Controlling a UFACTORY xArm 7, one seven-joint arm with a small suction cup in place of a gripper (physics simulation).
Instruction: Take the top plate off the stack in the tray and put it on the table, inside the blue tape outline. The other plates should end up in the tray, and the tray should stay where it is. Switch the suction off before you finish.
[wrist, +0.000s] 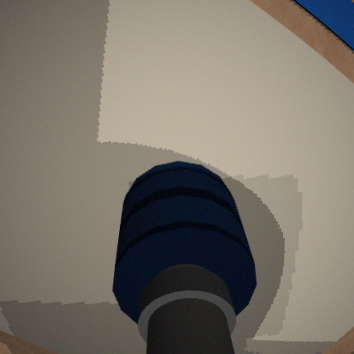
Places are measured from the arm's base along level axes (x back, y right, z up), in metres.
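Pixels of known places: hand, its tool point: (176, 197).
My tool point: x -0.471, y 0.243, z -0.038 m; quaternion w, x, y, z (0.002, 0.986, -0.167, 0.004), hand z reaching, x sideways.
Ahead of a thing's pixels: the offset from my tool point to its top centre. "spot": to the spot under its first point. Level surfaces: height alone.
A pale beige plate {dy -0.009, dx -0.007, dz +0.011 m} (200, 85) fills most of the wrist view, with shadows of the arm and cup across it. My dark blue suction cup (179, 172) is pressed against the plate's upper face and holds it. The plate hides most of what lies under it, and I cannot tell how high it is above the table. Part of the blue tape outline {spot: dy +0.033, dx +0.072, dz -0.025 m} (332, 19) shows in the upper right corner, beyond the plate's edge. The tray and the other plates do not show in this view.
The brown wooden table {dz -0.026 m} (312, 36) shows as a strip between the plate's edge and the blue tape at the upper right. Small bits of brown surface also show in the lower left and lower right corners.
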